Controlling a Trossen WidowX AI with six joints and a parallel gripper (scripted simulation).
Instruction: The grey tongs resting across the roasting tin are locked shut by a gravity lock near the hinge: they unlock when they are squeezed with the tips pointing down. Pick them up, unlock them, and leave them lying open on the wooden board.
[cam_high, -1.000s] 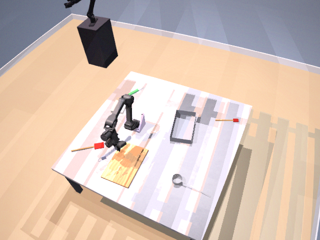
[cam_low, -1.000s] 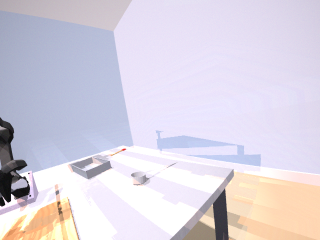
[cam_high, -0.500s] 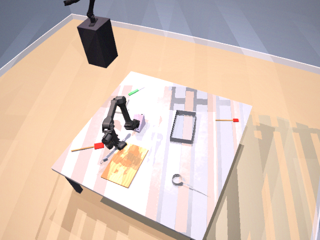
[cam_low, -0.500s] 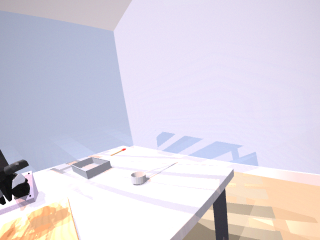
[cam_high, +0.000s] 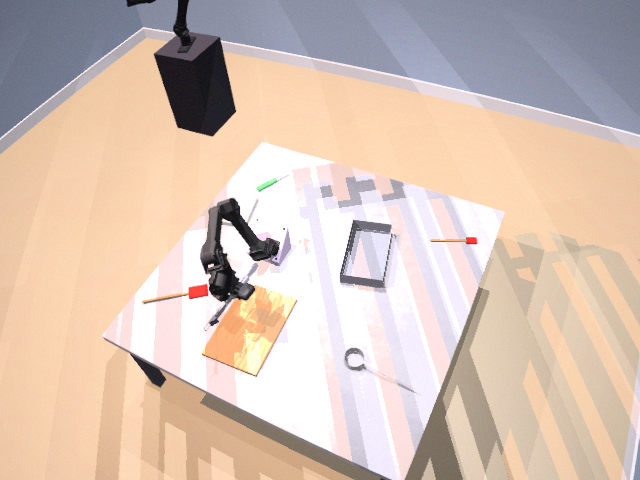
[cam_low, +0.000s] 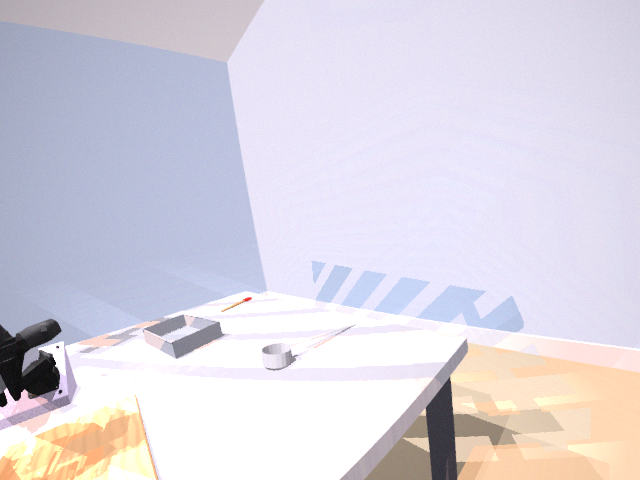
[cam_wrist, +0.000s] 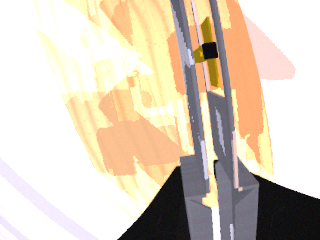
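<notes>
Now: gripper tip 4 cm short of the wooden board, 3 cm to the left of it and 14 cm above it. The rest, counted from my gripper tip: yellow lock piece: 1 cm behind, 5 cm to the right, 4 cm above; red-headed spatula: 31 cm behind, 1 cm to the right, 14 cm below; grey roasting tin: 32 cm ahead, 48 cm to the left, 12 cm below.
</notes>
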